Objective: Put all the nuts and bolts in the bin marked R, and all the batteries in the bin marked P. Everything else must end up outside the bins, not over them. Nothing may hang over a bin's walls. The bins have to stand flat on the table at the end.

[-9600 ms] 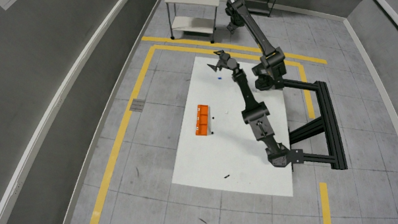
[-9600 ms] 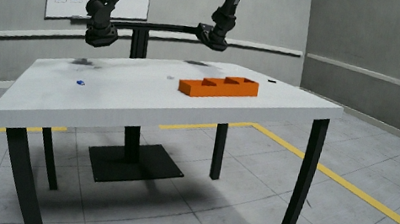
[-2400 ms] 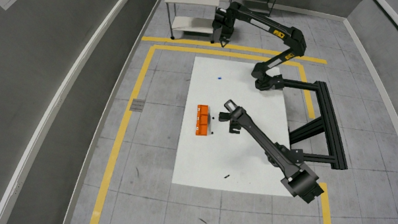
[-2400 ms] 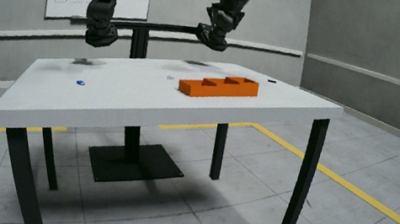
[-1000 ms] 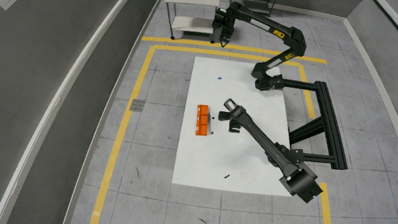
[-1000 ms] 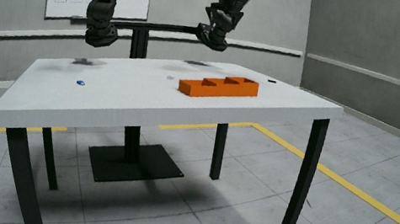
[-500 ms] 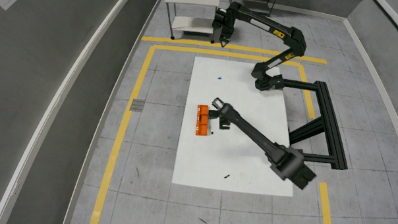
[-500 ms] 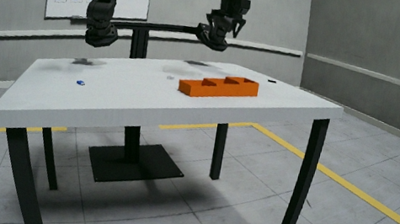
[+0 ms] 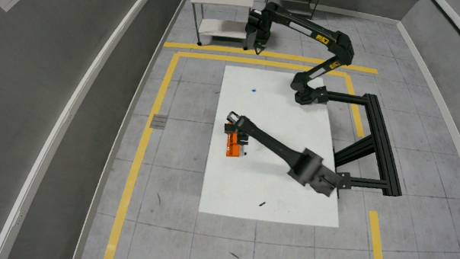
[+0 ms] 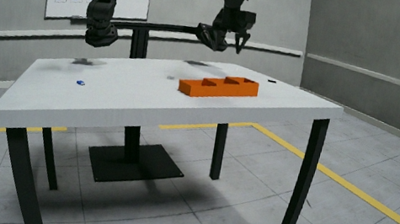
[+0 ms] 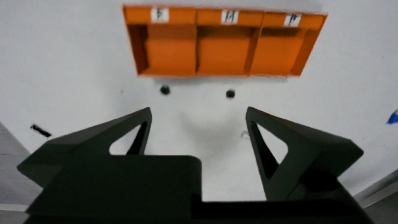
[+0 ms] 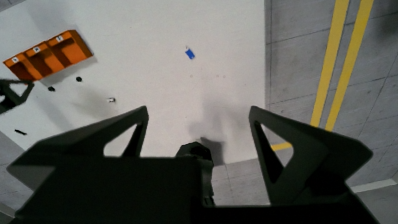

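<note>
My left hand is 130 mm past the black elongated item, 390 mm to the right of it and 130 mm above it. From my left hand the other things lie so: pale part (160 mm behind, 110 mm to the right, 130 mm below); then blue item (120 mm behind, 460 mm to the right, 130 mm below); then orange bin (40 mm ahead, 40 mm to the right, 110 mm below).
</note>
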